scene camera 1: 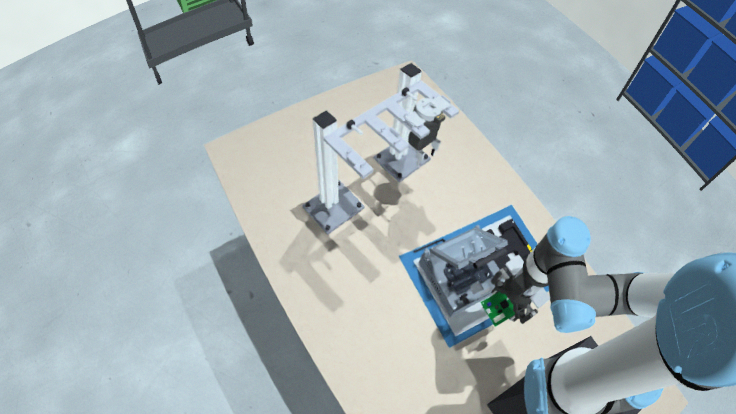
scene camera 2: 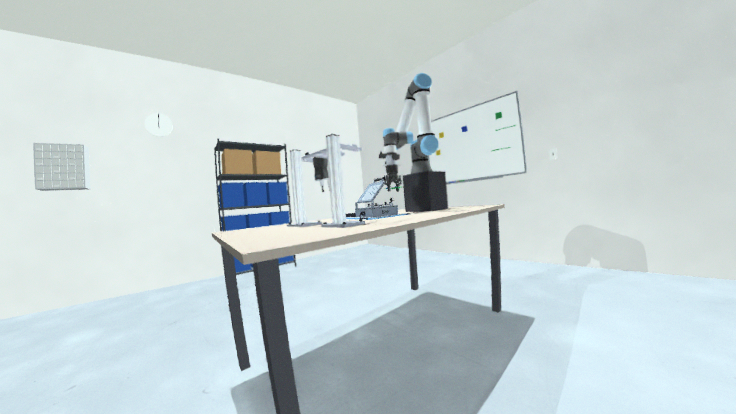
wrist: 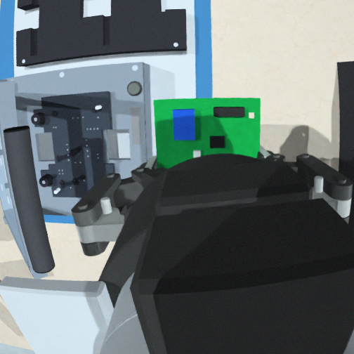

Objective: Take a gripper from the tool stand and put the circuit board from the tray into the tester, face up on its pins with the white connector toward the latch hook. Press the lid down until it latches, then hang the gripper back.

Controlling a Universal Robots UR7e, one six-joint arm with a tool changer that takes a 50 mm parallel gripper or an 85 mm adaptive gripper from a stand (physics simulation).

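Where they show: hand at its tool point: [scene camera 2: 391, 162]; arm's base at its link origin: [scene camera 2: 421, 173].
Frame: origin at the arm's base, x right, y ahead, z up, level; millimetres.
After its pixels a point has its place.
Note:
My gripper [scene camera 1: 512, 302] [scene camera 2: 393, 187] [wrist: 210, 161] is shut on the green circuit board [scene camera 1: 496, 308] {x 17, y 291, z -94 mm} [wrist: 207, 127], gripping its side edges. The board is level, component face up, with a blue part and black chips; the fingers' side is partly hidden by the gripper body. It is held above and beside the tester [scene camera 1: 436, 289] {x -12, y 445, z -237 mm} [scene camera 2: 378, 211] {x 2, y 503, z -229 mm} [wrist: 102, 79], to its right in the wrist view. The tester's lid [scene camera 1: 465, 249] {x 63, y 457, z -99 mm} [scene camera 2: 371, 191] {x 69, y 471, z -114 mm} stands open; its dark handle bar [wrist: 31, 205] shows at left. The latch hook is hidden in the wrist view. The black tray [scene camera 1: 514, 235] {x 295, y 423, z -246 mm} [wrist: 65, 35] lies beyond the tester.
The tool stand [scene camera 1: 325, 164] {x -95, y 828, z -32 mm} [scene camera 2: 337, 180] {x -100, y 858, z -79 mm} stands at the other end of the table [scene camera 1: 277, 226] {x -247, y 874, z -265 mm} [scene camera 2: 288, 242] {x -254, y 1168, z -265 mm}. A second, black gripper [scene camera 1: 424, 134] [scene camera 2: 320, 168] hangs in it. A blue mat [scene camera 1: 448, 337] {x -67, y 322, z -263 mm} [wrist: 204, 60] lies under the tester. The arm's dark base block [scene camera 2: 425, 191] {x -77, y 105, z -134 mm} stands behind.

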